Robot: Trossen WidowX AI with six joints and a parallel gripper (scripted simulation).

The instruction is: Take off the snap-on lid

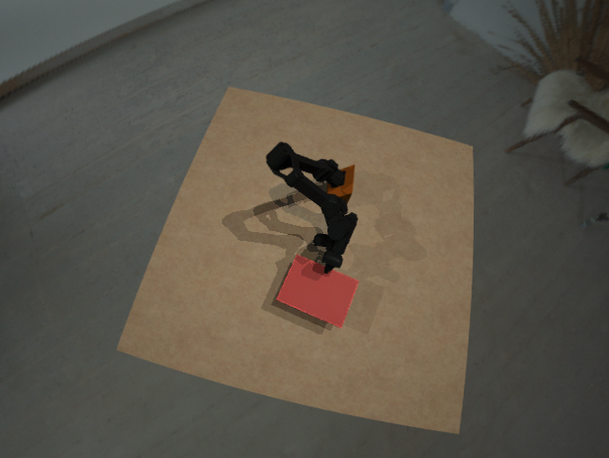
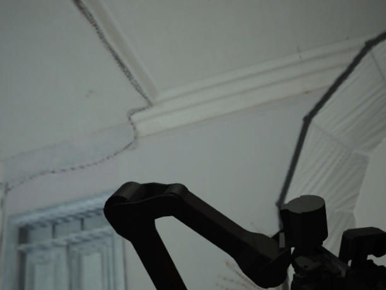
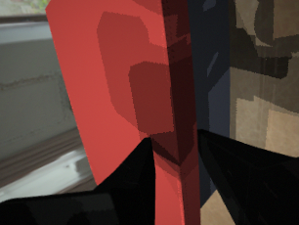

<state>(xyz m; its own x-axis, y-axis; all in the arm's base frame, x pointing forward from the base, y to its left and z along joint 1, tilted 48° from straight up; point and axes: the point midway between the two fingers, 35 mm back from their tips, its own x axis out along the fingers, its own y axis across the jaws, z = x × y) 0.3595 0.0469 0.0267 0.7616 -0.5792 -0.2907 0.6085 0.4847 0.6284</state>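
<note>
My gripper tip is 7 cm short of the red lid and 2 cm to the left of it. The rest, counted from my gripper tip: storage box: 7 cm ahead, 5 cm below, 2 cm to the right.
</note>
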